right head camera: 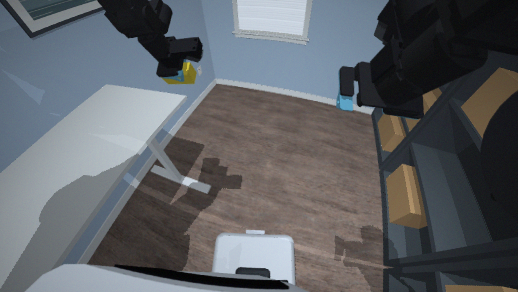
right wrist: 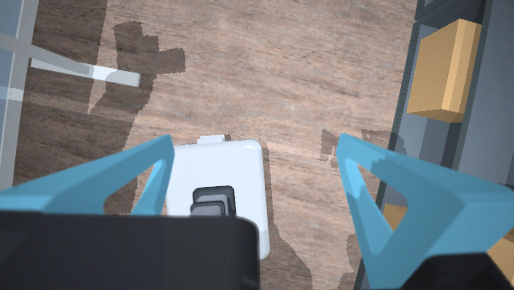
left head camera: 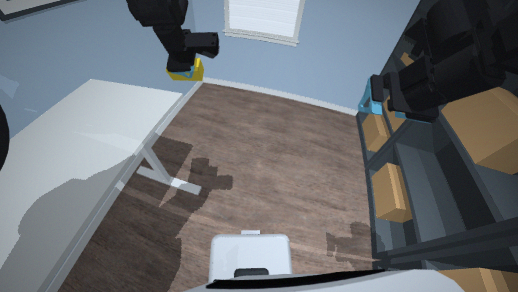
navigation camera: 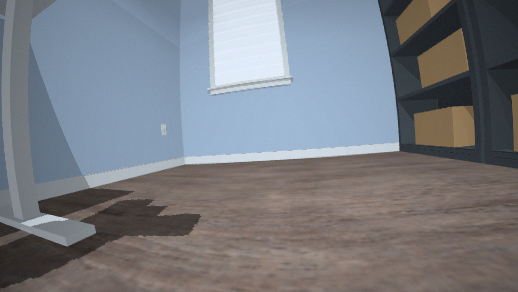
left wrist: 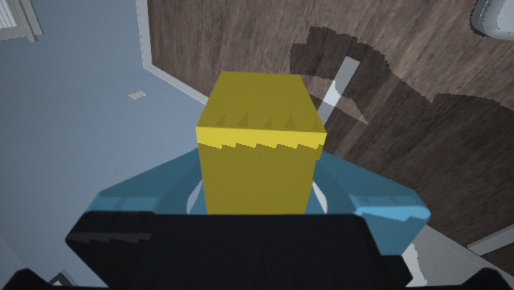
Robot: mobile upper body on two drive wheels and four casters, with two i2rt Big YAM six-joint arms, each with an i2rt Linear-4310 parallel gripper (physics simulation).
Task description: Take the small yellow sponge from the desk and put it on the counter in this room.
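Frame: origin at the left arm's base, x ahead, y left, z up, level; centimetres.
Seen in the pictures: left gripper, between the fingertips: (right head camera: 183,75) (left head camera: 190,71) (left wrist: 256,144); right gripper, between the fingertips: (right head camera: 360,107) (right wrist: 255,143) (left head camera: 377,111).
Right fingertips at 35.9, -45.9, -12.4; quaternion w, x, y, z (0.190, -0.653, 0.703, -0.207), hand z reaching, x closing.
Observation:
Pixels of each thing's top centre, then the offset from my right fingertips to it, as dx, dy, dz. "spot": a spot on its surface instead. Level surfaces: height alone.
- small yellow sponge, centre of its top: (left wrist: 212,224) (left head camera: 183,57) (right head camera: 174,62) +24.7, +47.2, -2.8
- long white table, height of its surface: dz -33.6
- dark shelf unit, a spot on its surface: (right head camera: 384,210) spot: +16.9, -92.3, -125.2
- table's white leg, a spot on its surface: (navigation camera: 17,125) spot: +45.1, +98.2, -95.2
The small yellow sponge (left head camera: 198,73) (right head camera: 189,74) (left wrist: 260,172) is a yellow block between the blue fingers of my left gripper (left head camera: 187,73) (right head camera: 176,76) (left wrist: 256,144), which is shut on it and holds it up in the air. In both head cameras it appears beyond the far end of a long white table (left head camera: 100,112) (right head camera: 112,117). Whether this table is the desk or the counter I cannot tell. My right gripper (left head camera: 389,107) (right head camera: 369,106) (right wrist: 255,143) is open, with its blue fingers wide apart, at the right by the shelves.
A dark shelf unit (left head camera: 370,200) (right head camera: 384,210) (navigation camera: 477,85) with several cardboard boxes stands at the right. The table's white leg (navigation camera: 17,125) and foot (navigation camera: 75,231) stand at the left. A blue wall with a window (left head camera: 264,20) (right head camera: 272,19) (navigation camera: 247,42) is ahead.

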